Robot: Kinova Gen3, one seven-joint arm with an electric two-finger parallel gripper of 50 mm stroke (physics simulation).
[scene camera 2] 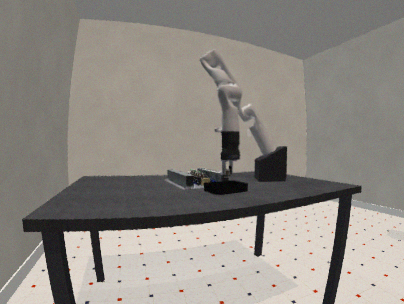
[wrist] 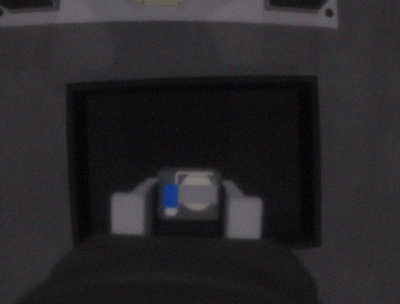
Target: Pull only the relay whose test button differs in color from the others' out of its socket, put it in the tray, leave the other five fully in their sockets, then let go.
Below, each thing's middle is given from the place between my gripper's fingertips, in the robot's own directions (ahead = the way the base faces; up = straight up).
Now: the relay (wrist: 185, 193) 10 mm to the right of my hand and 10 mm above it.
